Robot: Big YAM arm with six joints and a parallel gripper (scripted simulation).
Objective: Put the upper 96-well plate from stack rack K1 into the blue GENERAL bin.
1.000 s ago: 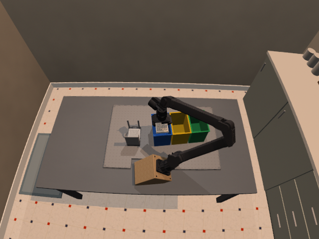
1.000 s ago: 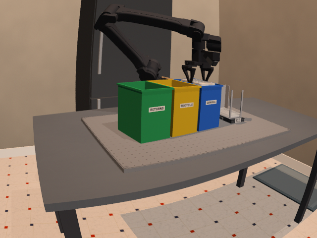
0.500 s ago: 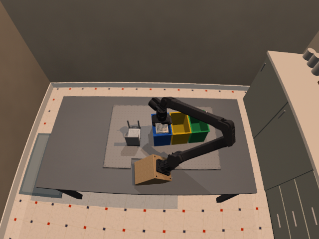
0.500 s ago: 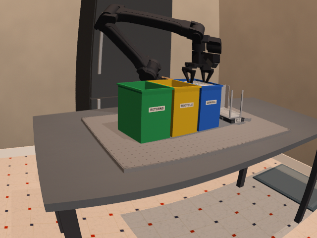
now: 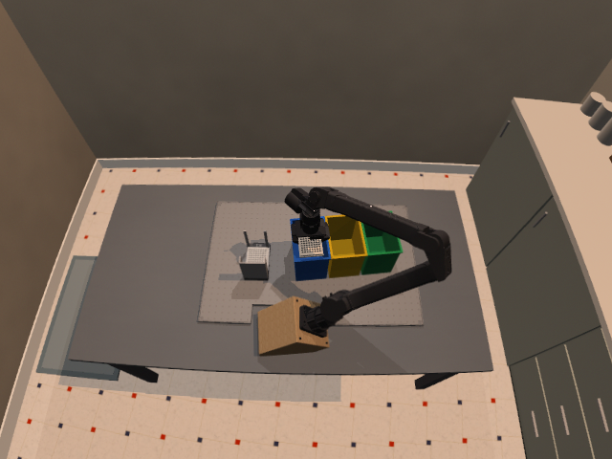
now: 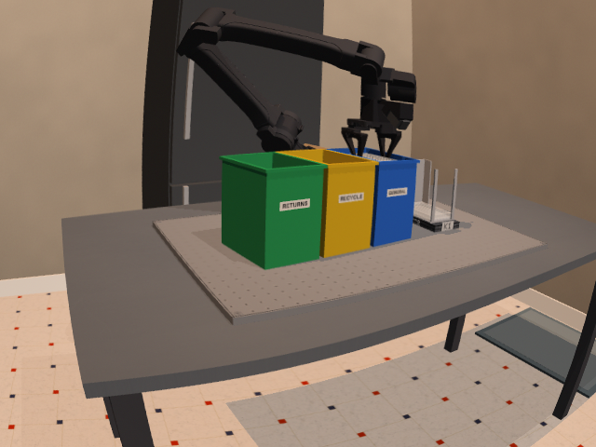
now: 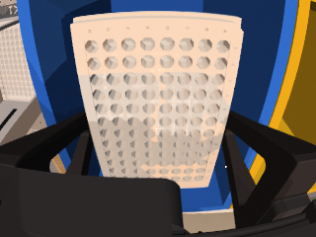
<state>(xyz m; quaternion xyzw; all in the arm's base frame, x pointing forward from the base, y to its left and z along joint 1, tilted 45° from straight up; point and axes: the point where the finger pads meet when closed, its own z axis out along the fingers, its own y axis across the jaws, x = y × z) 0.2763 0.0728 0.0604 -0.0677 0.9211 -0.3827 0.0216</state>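
Right now the white 96-well plate is right at my hand. Also, from my hand: green returns bin 26 cm to the right, 8 cm below, 3 cm ahead; yellow recycle bin 13 cm to the right, 8 cm below, 2 cm ahead; blue bin labelled general 8 cm below.
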